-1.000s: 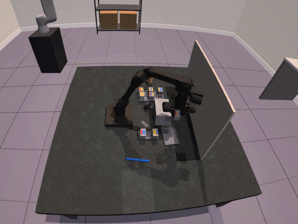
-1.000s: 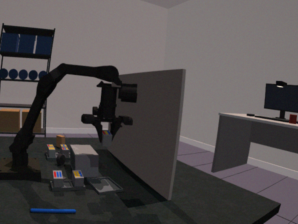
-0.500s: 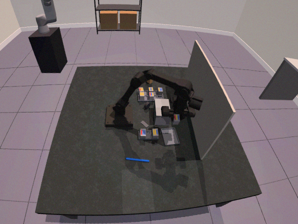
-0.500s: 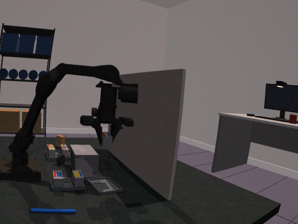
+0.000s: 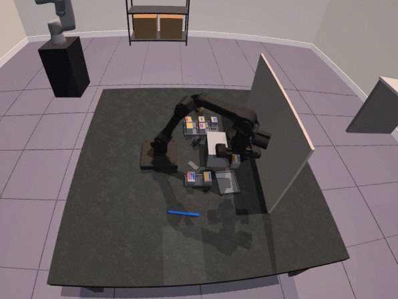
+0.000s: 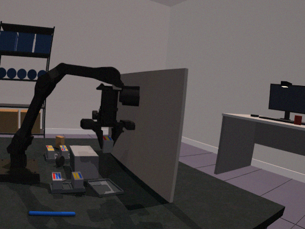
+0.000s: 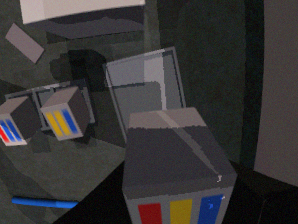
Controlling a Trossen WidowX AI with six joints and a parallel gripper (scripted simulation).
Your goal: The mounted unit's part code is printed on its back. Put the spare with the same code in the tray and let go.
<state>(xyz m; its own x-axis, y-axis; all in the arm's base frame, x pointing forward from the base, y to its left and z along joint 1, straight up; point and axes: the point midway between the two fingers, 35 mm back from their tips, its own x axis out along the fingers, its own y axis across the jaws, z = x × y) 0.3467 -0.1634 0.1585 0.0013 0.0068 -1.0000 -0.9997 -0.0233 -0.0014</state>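
Right now my gripper tip is 15 cm above the grey tray. Round my gripper tip: white mounted unit 6 cm behind, 19 cm to the left, 11 cm below; blue rod 21 cm behind, 17 cm to the right, 15 cm below; tall panel 18 cm ahead, 18 cm to the left, 7 cm above.
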